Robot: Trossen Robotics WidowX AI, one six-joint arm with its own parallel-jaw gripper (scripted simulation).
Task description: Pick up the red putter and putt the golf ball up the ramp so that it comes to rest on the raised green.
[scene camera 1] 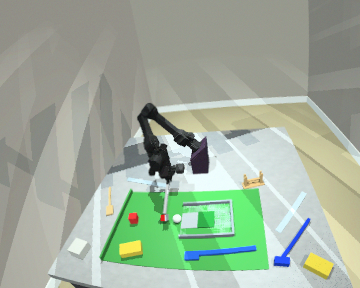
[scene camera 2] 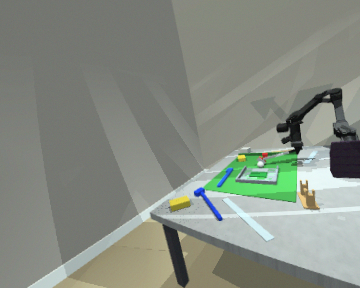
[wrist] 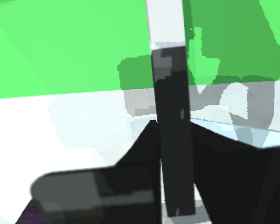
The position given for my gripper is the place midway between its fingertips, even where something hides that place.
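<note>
Green mat (scene camera 1: 162,248), (scene camera 2: 285,189), (wrist: 54,54). My gripper (wrist: 165,124).
</note>
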